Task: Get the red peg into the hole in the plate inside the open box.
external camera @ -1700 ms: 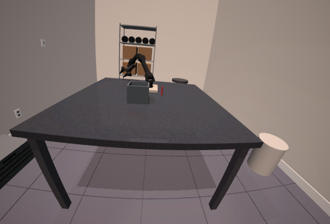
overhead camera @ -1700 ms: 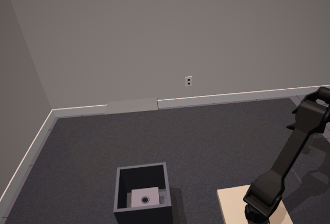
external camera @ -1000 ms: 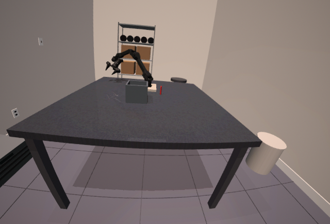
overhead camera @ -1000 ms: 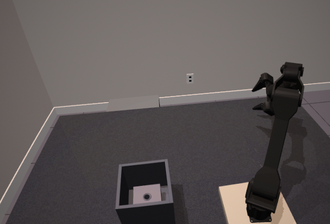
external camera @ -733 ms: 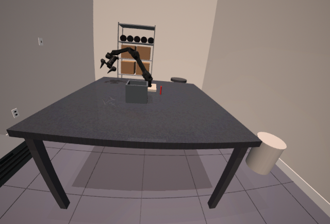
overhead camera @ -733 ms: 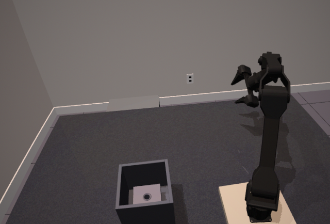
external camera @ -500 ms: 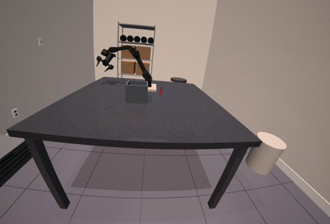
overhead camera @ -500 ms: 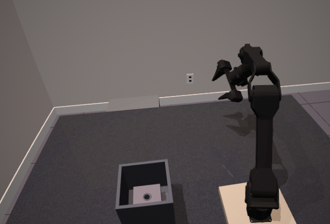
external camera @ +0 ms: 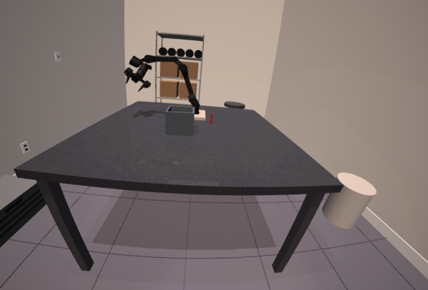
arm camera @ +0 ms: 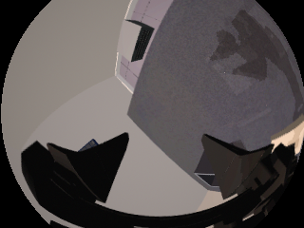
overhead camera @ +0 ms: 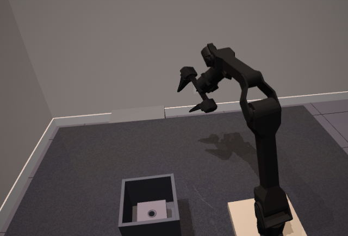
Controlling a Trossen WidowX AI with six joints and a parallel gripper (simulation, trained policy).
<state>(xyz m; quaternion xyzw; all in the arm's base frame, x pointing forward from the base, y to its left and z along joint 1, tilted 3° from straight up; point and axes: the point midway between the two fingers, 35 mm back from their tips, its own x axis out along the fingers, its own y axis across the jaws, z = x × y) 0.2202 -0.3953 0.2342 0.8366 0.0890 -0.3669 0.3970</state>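
The red peg lies 11 cm behind my gripper tip, 54 cm to the left of it and 19 cm below it. From my gripper tip the other things lie so: light plate (9 cm ahead, 36 cm to the left, 18 cm below).
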